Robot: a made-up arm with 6 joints.
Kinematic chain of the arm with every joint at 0, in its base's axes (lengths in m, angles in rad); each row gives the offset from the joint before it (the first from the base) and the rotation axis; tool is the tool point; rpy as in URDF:
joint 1: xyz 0 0 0.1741 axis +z
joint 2: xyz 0 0 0 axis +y
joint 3: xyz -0.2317 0 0.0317 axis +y
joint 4: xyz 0.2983 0 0.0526 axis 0.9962 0 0.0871
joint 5: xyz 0 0 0 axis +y
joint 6: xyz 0.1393 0 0.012 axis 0.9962 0 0.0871
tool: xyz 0 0 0 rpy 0 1.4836 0
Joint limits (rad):
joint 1: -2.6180..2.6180
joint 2: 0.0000..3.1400
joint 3: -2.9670..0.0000
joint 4: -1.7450..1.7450
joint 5: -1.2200..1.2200
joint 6: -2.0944..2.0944
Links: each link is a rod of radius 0.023 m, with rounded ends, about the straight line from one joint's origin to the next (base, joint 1, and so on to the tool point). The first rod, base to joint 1, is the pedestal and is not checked.
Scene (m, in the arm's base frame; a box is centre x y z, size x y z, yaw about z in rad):
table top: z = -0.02
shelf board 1: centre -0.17 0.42 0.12 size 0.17 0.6 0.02 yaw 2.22
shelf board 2: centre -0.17 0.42 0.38 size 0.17 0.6 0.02 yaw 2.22
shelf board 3: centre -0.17 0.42 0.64 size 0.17 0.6 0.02 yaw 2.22
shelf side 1: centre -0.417 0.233 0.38 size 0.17 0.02 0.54 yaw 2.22
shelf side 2: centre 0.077 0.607 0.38 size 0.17 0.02 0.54 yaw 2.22
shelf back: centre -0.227 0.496 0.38 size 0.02 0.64 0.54 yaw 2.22
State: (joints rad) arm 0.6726 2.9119 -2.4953 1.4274 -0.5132 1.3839
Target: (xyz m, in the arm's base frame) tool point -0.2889 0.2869 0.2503
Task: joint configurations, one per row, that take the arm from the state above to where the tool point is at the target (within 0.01 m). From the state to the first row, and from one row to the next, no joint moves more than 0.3 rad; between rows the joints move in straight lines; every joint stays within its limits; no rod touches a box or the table.
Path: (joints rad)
1: 0.7347 2.7126 -2.2447 1.4521 -0.3399 1.3616
2: 0.7969 2.5133 -1.9941 1.4768 -0.1666 1.3394
3: 0.8590 2.3140 -1.7436 1.5015 0.0067 1.3171
4: 0.9211 2.1147 -1.4930 1.5262 0.1801 1.2949
5: 0.9832 1.9155 -1.2424 1.5509 0.3534 1.2726
6: 1.0454 1.7162 -0.9918 1.5756 0.5267 1.2504
7: 1.2900 1.5606 -0.9264 1.4174 0.7000 1.2838
8: 1.5347 1.4050 -0.8611 1.2593 0.8733 1.3171
9: 1.7793 1.2494 -0.7957 1.1011 1.0467 1.3505
10: 2.0239 1.0938 -0.7303 0.9430 1.2200 1.3839
11: 2.0728 1.3339 -0.9248 1.0553 1.0306 1.3839
12: 2.1217 1.5740 -1.1193 1.1676 0.8412 1.3839

